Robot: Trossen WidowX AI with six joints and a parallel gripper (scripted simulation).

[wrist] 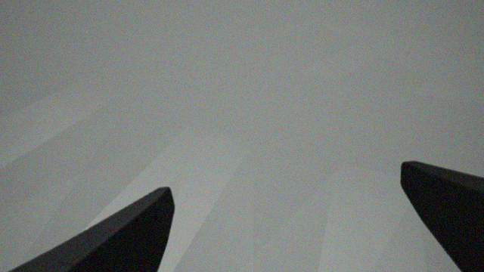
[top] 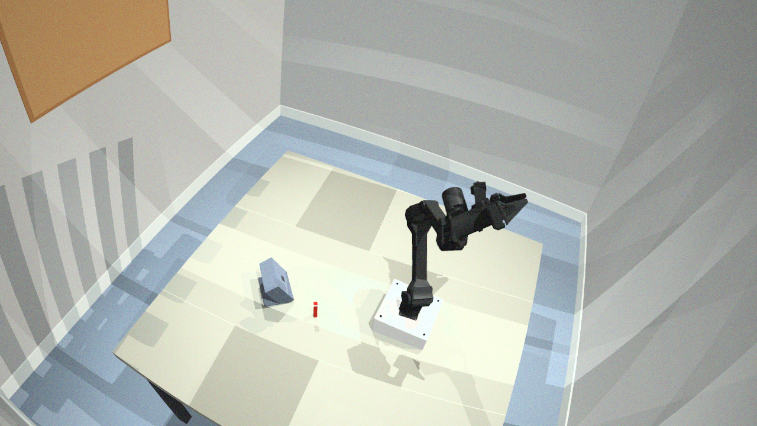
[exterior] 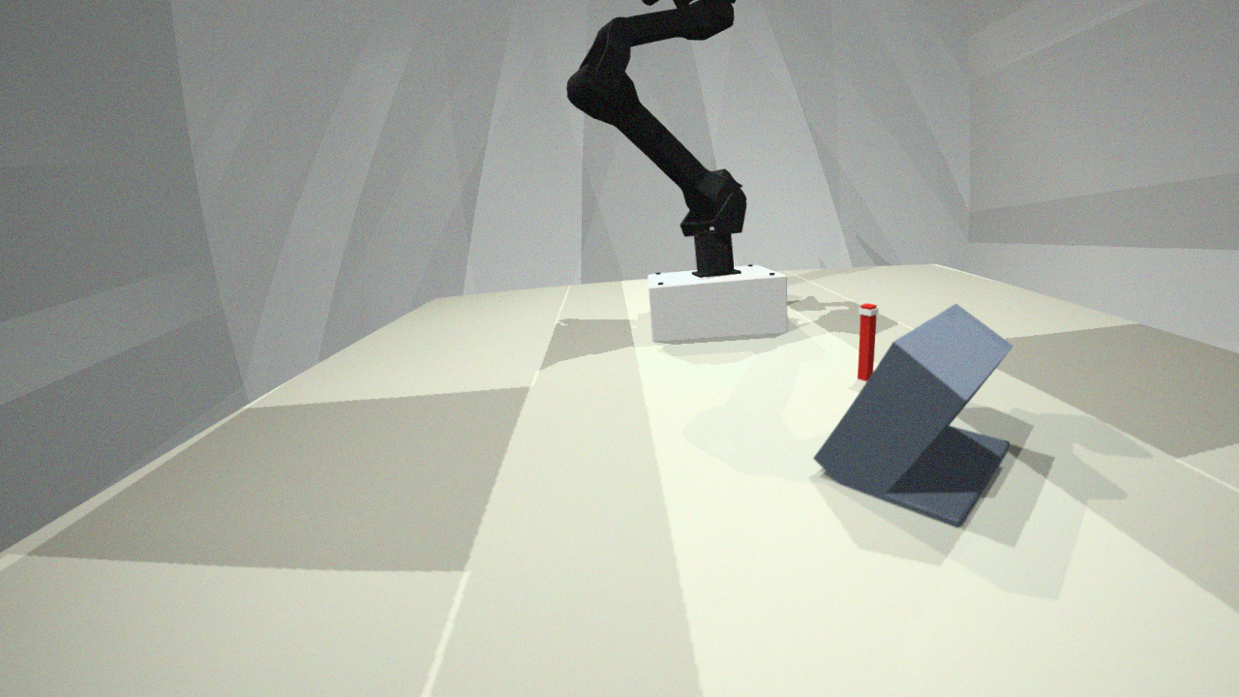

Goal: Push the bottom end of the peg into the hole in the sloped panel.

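Now: the red square peg 50 cm ahead of my gripper tip, 9 cm to the left of it and 60 cm below it. The rest, counted from my gripper tip: sloped panel (67 cm ahead, 4 cm to the left, 61 cm below).
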